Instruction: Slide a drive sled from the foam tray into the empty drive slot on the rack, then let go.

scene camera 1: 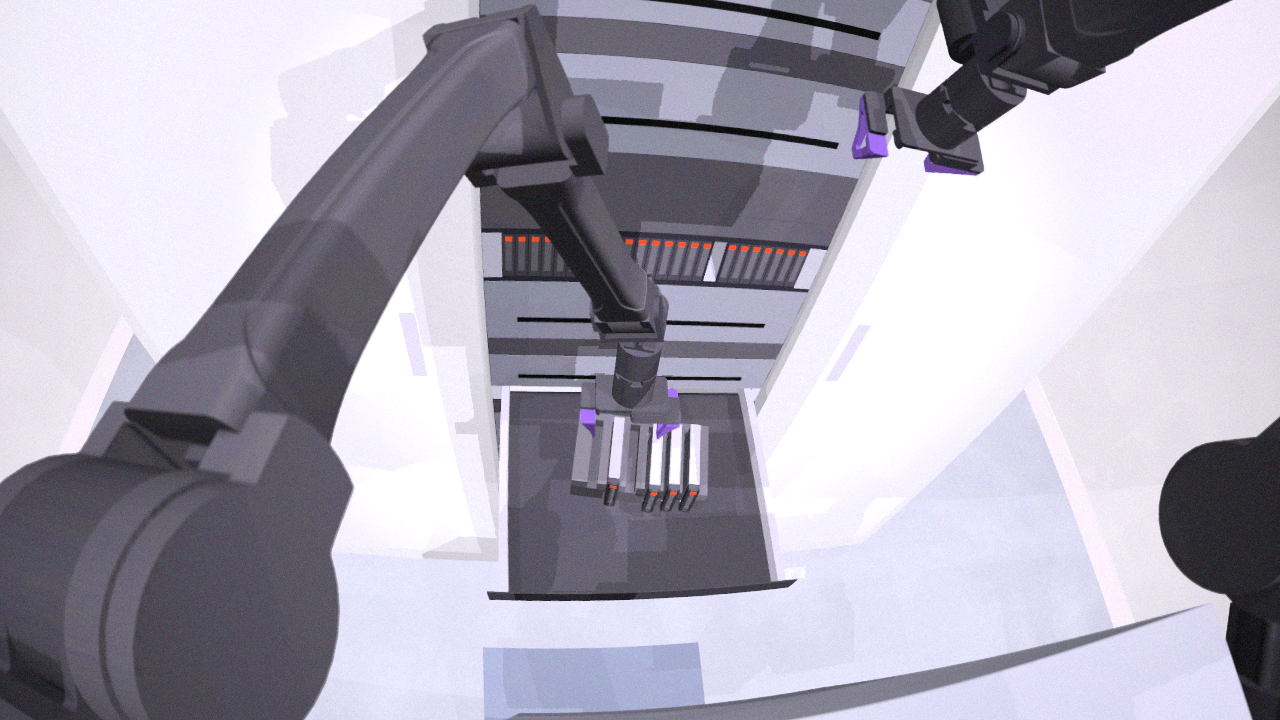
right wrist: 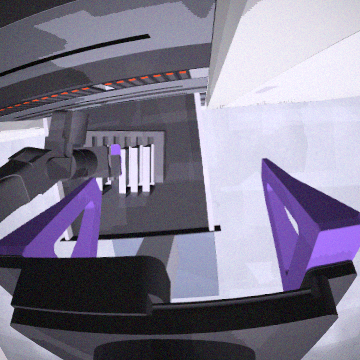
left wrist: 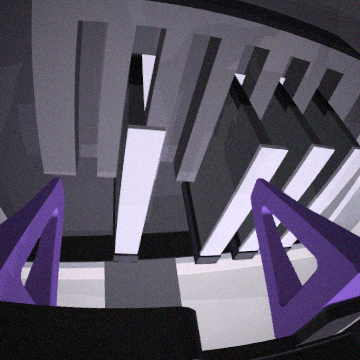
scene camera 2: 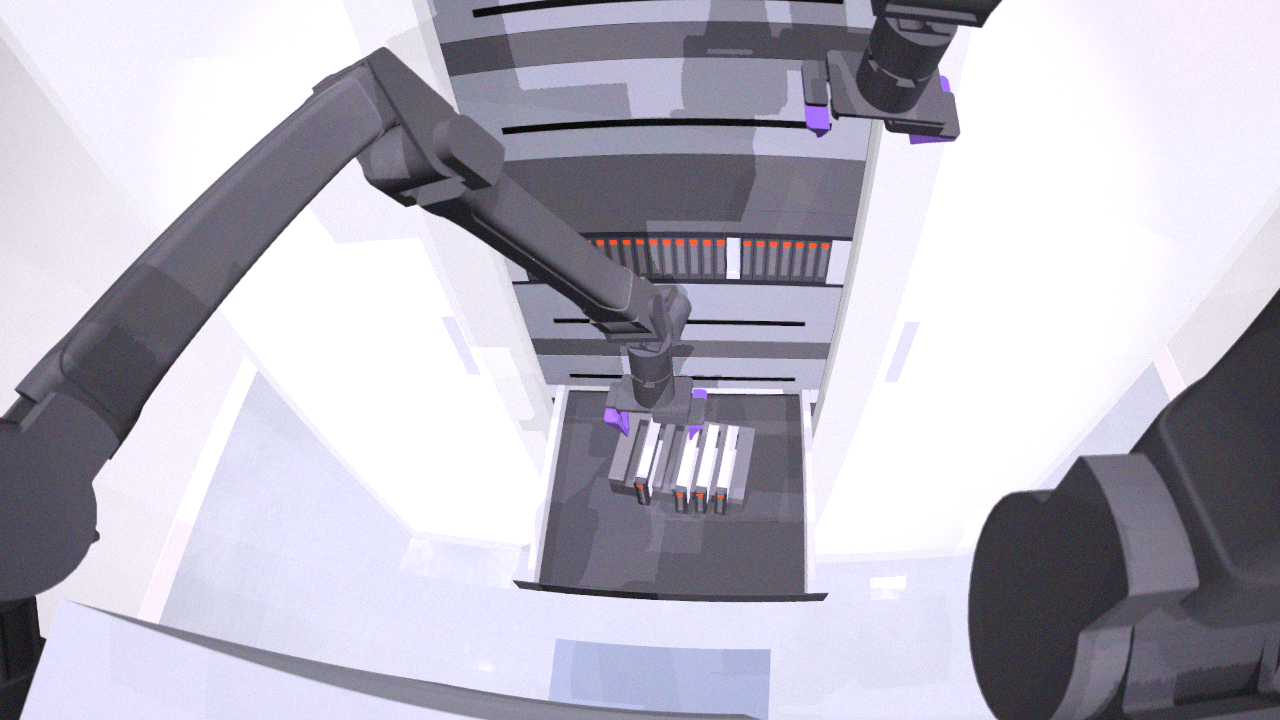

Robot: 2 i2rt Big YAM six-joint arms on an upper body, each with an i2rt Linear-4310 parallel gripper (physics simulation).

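Places are measured from the left arm's base along level axes (x right, y down, z ahead), in millimetres.
Pixels of known places: left gripper, between the fingertips: (scene camera 1: pixel 625 435) (right wrist: pixel 101 160) (left wrist: pixel 160 187) (scene camera 2: pixel 659 435); right gripper, between the fingertips: (scene camera 1: pixel 890 160) (right wrist: pixel 176 175) (scene camera 2: pixel 865 134).
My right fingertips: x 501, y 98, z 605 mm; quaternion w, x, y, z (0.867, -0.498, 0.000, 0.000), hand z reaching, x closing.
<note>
Behind a point stands the place of what it marks.
The foam tray (scene camera 1: pixel 581 467) @(x 203, y 672, z 540 mm) (scene camera 2: pixel 625 460) @(x 211, y 671, z 551 mm) (left wrist: pixel 55 100) @(x 209, y 672, z 580 mm) (right wrist: pixel 159 160) @(x 399, y 672, z 543 mm) holds a lone drive sled (scene camera 1: pixel 616 452) @(x 252, y 617, z 538 mm) (scene camera 2: pixel 647 456) @(x 252, y 617, z 530 mm) (left wrist: pixel 140 185) @(x 258, y 617, z 565 mm), with a white top edge and orange tab, and a group of three sleds to its right. My left gripper (scene camera 1: pixel 626 431) @(x 267, y 614, z 566 mm) (scene camera 2: pixel 659 433) @(x 267, y 614, z 566 mm) (left wrist: pixel 160 187) @(x 267, y 614, z 566 mm) is open above the tray's rear part. The lone sled shows between its fingers; its right fingertip overlaps the group's nearest sled (left wrist: pixel 245 200) @(x 316, y 617, z 547 mm) in the left wrist view. My right gripper (scene camera 1: pixel 909 162) @(x 501, y 98, z 605 mm) (scene camera 2: pixel 873 136) @(x 501, y 98, z 605 mm) (right wrist: pixel 176 175) @(x 501, y 98, z 605 mm) is open, high at the upper right. The empty drive slot (scene camera 1: pixel 715 261) (scene camera 2: pixel 733 257) is a pale gap in the rack's orange-tabbed row.
The foam tray lies in a pulled-out drawer (scene camera 1: pixel 640 591) @(x 282, y 688, z 335 mm) (scene camera 2: pixel 671 595) @(x 298, y 698, z 333 mm) with raised pale side walls, below the rack's drive row. White panels (scene camera 1: pixel 939 295) @(x 767, y 389, z 684 mm) stand on both sides of the rack. My left forearm (scene camera 1: pixel 590 250) @(x 178, y 173, z 504 mm) (scene camera 2: pixel 546 232) @(x 191, y 162, z 523 mm) crosses in front of the drive row and hides part of it.
</note>
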